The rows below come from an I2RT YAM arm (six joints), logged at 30 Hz.
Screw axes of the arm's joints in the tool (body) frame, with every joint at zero. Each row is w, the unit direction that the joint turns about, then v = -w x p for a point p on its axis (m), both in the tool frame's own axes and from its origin. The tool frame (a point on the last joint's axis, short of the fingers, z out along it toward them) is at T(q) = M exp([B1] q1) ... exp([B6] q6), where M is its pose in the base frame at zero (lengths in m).
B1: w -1 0 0 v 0 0.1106 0
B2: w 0 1 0 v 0.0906 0 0.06
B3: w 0 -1 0 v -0.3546 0 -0.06
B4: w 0 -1 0 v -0.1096 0 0
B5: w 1 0 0 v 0 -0.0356 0
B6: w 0 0 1 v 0 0 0
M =
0 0 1 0.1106
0 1 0 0
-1 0 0 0.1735
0 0 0 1
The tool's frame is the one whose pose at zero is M.
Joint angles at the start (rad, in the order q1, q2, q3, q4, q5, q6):
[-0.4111 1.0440 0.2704 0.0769 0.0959 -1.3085]
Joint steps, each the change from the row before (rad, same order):
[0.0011 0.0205 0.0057 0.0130 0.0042 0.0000]
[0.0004 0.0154 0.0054 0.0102 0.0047 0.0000]
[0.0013 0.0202 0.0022 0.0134 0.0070 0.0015]
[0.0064 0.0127 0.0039 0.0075 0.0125 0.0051]
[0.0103 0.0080 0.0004 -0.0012 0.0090 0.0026]
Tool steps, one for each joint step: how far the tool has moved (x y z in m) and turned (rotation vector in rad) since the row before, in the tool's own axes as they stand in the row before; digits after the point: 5 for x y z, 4 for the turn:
[-0.00059 -0.00107 0.00244 -0.0008 0.0037 -0.0009]
[-0.00043 -0.00124 0.00183 0.0014 0.0042 -0.0002]
[-0.00025 0.00014 0.00259 -0.0028 0.0070 0.0002]
[-0.00115 -0.00047 0.00145 0.0012 0.0076 0.0008]
[-0.00152 0.00136 0.00083 -0.0073 0.0032 -0.0052]

